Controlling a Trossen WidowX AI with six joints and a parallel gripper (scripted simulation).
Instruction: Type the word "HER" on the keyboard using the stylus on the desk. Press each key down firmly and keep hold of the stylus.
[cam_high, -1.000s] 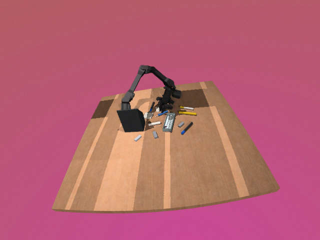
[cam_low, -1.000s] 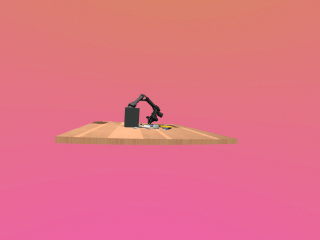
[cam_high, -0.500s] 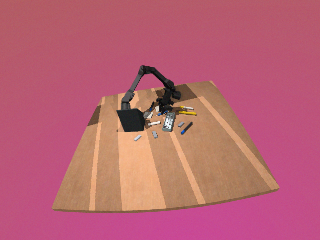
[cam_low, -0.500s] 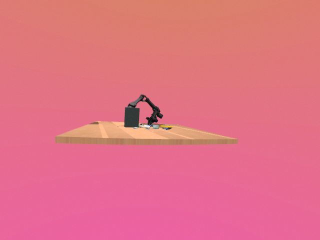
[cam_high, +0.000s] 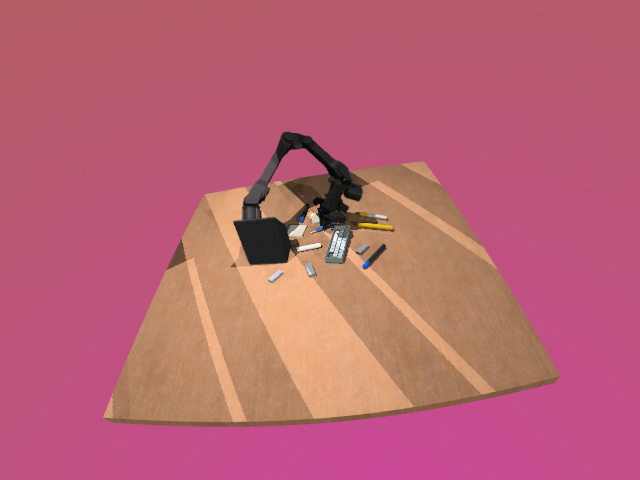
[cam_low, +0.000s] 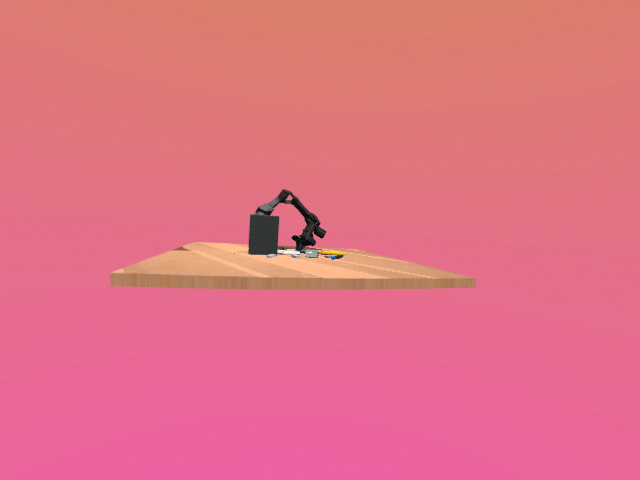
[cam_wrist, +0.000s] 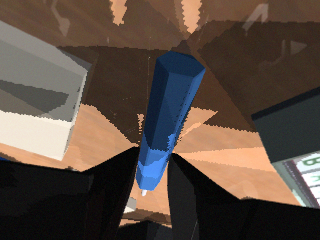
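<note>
Right now the white stick is 5 cm behind my gripper tip and 12 cm to the right of it. Also, from my gripper tip: blue stylus (1 cm behind, 1 cm to the right); grey block (15 cm ahead, 16 cm to the right).
</note>
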